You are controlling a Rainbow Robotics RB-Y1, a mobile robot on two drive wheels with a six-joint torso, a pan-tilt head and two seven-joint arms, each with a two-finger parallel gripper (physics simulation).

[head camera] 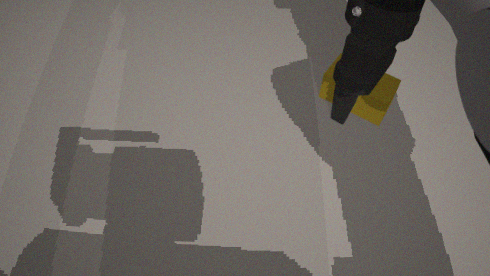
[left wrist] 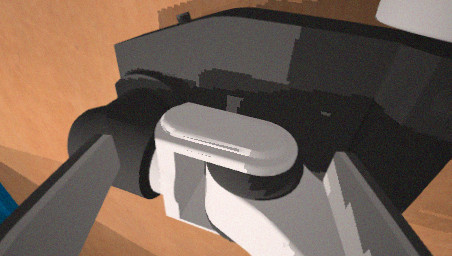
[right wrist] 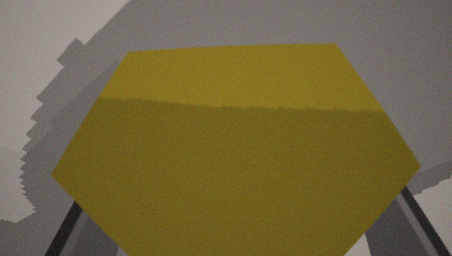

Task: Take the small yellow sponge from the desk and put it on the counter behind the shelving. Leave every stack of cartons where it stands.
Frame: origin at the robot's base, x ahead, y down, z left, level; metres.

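Seen in the pictures: left gripper, fingertip midpoint: [left wrist: 223, 158]; right gripper, fingertip midpoint: [head camera: 353, 99].
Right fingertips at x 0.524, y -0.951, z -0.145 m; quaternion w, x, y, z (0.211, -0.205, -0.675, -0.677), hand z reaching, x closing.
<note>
A point is followed by its place in that frame.
The yellow sponge [head camera: 382, 95] @(z -0.171, x 0.491, y -0.996 m) [right wrist: 235, 145] @(z -0.192, x 0.500, y -0.990 m) is on the pale grey desk [head camera: 225, 100] @(z 0.048, x 0.506, y -0.951 m) [right wrist: 35, 45] @(z -0.228, x 0.550, y -0.950 m), partly hidden behind my right gripper in the head view. My right gripper [head camera: 345, 114] @(z -0.145, x 0.524, y -0.951 m) [right wrist: 240, 197] @(z -0.145, x 0.524, y -0.951 m) is open and points down at the sponge. In the right wrist view the sponge fills the middle, very close to the camera, and covers parts of both fingers; whether they touch it I cannot tell. My left gripper [left wrist: 223, 158] @(z 0.215, x -0.228, y -0.460 m) is open, away from the sponge, with parts of the robot's own body beyond its fingers. The counter, shelving and cartons do not show.
In the left wrist view, a white and grey rounded robot part [left wrist: 230, 135] @(z 0.102, x -0.264, y -0.299 m) and a dark body [left wrist: 240, 47] @(z 0.181, x -0.295, y -0.169 m) lie beyond the fingers, above an orange-brown floor [left wrist: 60, 45] @(z 0.047, x -0.942, y 0.000 m). A blue thing [left wrist: 5, 205] @(z -1.431, x -2.193, y -0.070 m) shows at the left edge. Robot shadows fall across the desk.
</note>
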